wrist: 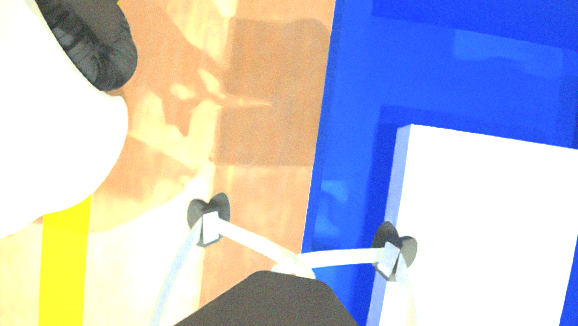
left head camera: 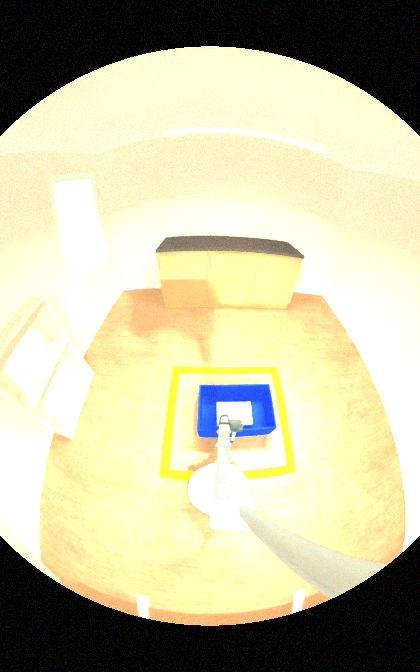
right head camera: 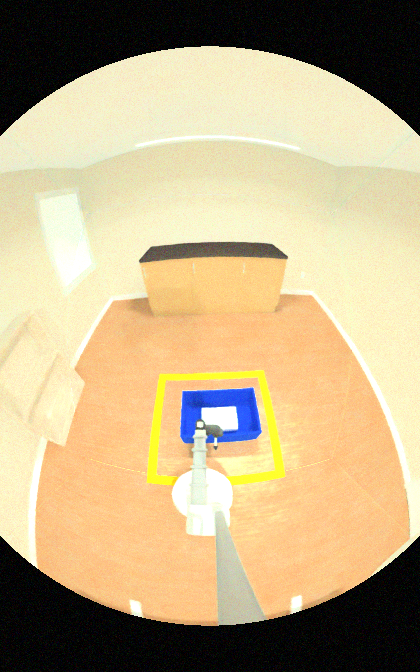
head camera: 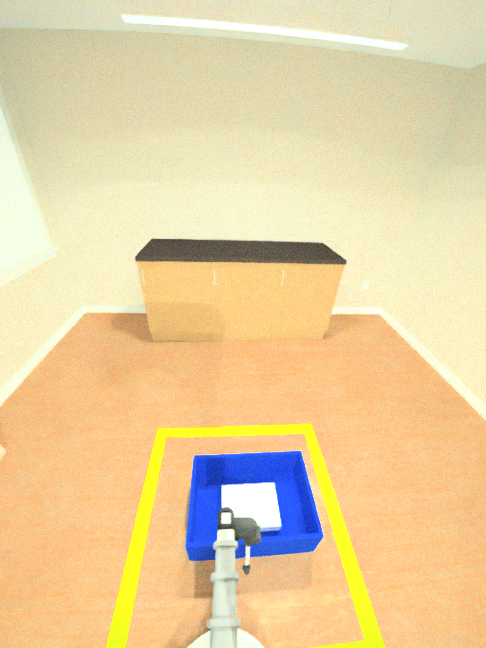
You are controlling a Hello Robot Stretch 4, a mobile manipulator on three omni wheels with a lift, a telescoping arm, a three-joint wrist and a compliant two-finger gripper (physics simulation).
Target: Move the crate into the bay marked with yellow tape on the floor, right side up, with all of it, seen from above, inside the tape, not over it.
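Places are measured from the robot's base along level axes (x up, y right, z ahead), in metres.
Where they show: gripper, between the fingertips: (wrist: 301, 225) (head camera: 245, 549).
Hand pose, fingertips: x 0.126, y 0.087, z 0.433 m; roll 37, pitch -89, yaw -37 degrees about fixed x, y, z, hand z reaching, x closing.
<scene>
After its pixels a point has its place.
The blue crate (head camera: 292, 545) {x 0.106, y 0.303, z 0.449 m} (left head camera: 260, 431) (right head camera: 245, 436) {x 0.103, y 0.324, z 0.450 m} (wrist: 350, 80) {x 0.192, y -0.015, z 0.445 m} is right side up, with a flat white block (head camera: 253, 499) {x 0.043, y 0.143, z 0.667 m} (left head camera: 240, 407) (right head camera: 220, 414) {x 0.044, y 0.137, z 0.673 m} (wrist: 490, 210) {x 0.043, y 0.054, z 0.634 m} inside. In the head views it lies within the yellow tape (head camera: 235, 430) {x -0.027, y 0.051, z 1.130 m} (left head camera: 225, 370) (right head camera: 212, 375) {x -0.027, y 0.070, z 1.130 m} (wrist: 65, 260) {x -0.027, y 0.241, z 0.111 m}, with floor showing between it and the tape; the right gap is narrow. My gripper (head camera: 247, 549) {x 0.126, y 0.087, z 0.433 m} (right head camera: 216, 439) {x 0.126, y 0.087, z 0.433 m} (wrist: 301, 225) {x 0.126, y 0.087, z 0.433 m} is open at the crate's near wall. In the wrist view one fingertip is outside the wall and the other is over the inside, both apart from the wall.
My round white base (left head camera: 200, 490) (right head camera: 180, 495) {x 0.187, y -0.139, z -0.015 m} overlaps the near tape edge. A wooden cabinet (head camera: 240, 298) {x 0.495, y 0.087, z 2.136 m} (left head camera: 230, 280) (right head camera: 215, 285) {x 0.447, y 0.117, z 2.139 m} with a dark top stands at the far wall. A pale shelf unit (left head camera: 75, 395) (right head camera: 67, 400) {x 0.073, y -1.464, z 0.635 m} stands at the left.
</scene>
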